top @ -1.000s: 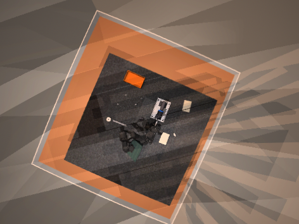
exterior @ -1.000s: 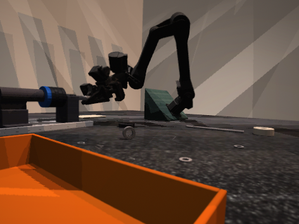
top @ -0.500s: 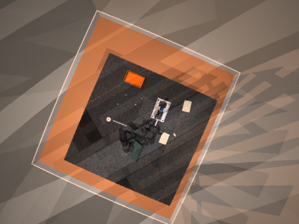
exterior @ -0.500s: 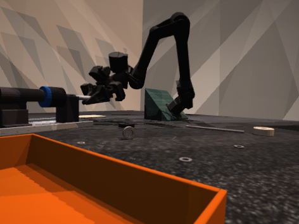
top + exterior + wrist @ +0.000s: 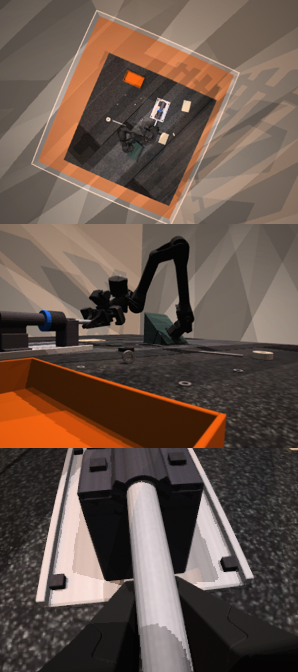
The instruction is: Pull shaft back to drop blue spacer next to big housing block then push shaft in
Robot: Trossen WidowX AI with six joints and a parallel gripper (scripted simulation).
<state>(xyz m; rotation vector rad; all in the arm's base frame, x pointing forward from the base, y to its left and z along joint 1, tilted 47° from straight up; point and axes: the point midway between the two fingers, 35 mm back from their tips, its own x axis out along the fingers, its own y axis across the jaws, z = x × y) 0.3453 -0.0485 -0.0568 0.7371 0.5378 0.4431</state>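
Right now my gripper tip is 4 cm short of the grey shaft, 1 cm to the right of it and 2 cm below it. The rest, counted from my gripper tip: blue spacer (13 cm ahead, 2 cm to the left, 2 cm above); orange tray (26 cm ahead, 44 cm to the left, 5 cm below); white disc (25 cm behind, 45 cm to the left, 5 cm below).
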